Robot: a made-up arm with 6 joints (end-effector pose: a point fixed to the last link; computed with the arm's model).
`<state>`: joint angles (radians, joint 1 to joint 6).
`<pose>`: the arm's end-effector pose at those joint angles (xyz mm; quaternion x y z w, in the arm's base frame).
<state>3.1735 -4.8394 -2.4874 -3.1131 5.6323 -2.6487</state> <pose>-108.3 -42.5 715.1 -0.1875 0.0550 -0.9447 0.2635</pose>
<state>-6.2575 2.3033 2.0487 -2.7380 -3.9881 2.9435</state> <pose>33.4 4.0 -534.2 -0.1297 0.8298 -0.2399 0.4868</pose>
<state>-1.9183 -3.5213 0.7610 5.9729 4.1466 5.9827</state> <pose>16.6 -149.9 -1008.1 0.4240 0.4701 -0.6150 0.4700</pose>
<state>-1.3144 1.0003 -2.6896 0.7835 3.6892 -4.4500</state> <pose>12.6 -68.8 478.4 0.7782 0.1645 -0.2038 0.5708</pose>
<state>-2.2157 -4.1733 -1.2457 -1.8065 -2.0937 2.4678</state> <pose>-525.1 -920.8 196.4 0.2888 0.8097 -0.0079 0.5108</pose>
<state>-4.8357 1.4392 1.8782 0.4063 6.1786 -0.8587</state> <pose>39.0 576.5 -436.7 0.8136 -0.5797 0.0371 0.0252</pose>
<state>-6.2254 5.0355 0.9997 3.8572 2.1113 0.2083</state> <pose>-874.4 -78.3 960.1 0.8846 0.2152 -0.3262 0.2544</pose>
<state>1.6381 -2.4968 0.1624 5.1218 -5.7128 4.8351</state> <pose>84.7 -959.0 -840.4 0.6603 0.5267 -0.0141 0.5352</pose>
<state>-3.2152 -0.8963 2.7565 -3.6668 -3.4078 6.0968</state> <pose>41.3 -55.4 519.9 0.1547 0.4789 0.0747 0.8609</pose>
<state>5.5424 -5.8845 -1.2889 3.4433 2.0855 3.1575</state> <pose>-166.1 161.7 1136.2 -0.2853 -0.9468 0.0871 0.1206</pose>
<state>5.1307 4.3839 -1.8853 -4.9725 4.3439 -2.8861</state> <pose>-179.0 238.5 -475.4 -0.1477 -0.5120 0.5271 0.6620</pose>
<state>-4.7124 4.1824 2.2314 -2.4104 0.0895 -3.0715</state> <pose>-30.1 -516.6 586.3 0.0156 0.0408 0.9253 0.3768</pose>
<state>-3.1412 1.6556 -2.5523 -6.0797 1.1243 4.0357</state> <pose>-233.4 -58.1 646.9 0.0288 -0.1391 0.4761 0.8678</pose>
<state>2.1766 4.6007 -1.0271 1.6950 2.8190 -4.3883</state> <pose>458.5 -790.4 -347.4 -0.2785 -0.0029 0.9032 0.3266</pose>
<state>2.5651 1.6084 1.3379 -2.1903 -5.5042 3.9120</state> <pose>-726.5 506.7 -509.6 -0.3406 0.8328 0.4269 0.0909</pose>
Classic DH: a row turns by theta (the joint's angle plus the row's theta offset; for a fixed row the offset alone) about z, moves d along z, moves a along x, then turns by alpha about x. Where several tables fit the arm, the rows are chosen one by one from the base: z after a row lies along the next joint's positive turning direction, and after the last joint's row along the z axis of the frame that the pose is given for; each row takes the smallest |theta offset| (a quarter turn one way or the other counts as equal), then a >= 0, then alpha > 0; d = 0 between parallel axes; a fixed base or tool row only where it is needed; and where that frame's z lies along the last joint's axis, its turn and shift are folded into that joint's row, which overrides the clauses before.
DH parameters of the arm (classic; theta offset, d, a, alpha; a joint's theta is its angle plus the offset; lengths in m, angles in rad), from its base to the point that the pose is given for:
joint 1: 0 0.204 0 -1.5708
joint 2: -1.5708 0 0.702 0
joint 3: 1.5708 0.037 0 1.5708
joint 4: 0 0.628 0 -1.5708
joint 5: 0 0 0 1.5708
joint 6: 0 0.115 0 0

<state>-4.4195 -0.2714 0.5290 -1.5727 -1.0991 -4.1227</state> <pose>-129.3 -54.3 1538.1 -0.4819 -0.2197 0.8184 0.2229</pose>
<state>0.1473 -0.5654 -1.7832 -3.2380 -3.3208 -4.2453</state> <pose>-726.4 -68.4 420.9 -0.2614 0.3868 -0.3656 0.8052</pose>
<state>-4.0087 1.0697 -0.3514 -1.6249 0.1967 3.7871</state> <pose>-724.3 831.0 1099.8 -0.0723 -0.3494 -0.7653 0.5357</pose>
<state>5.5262 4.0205 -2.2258 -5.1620 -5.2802 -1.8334</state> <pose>174.6 6.1 -438.1 -0.2517 0.8216 -0.0060 0.5115</pose>
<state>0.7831 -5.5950 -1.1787 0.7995 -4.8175 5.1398</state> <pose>68.2 235.8 1348.4 -0.5386 -0.0187 0.0681 0.8396</pose>
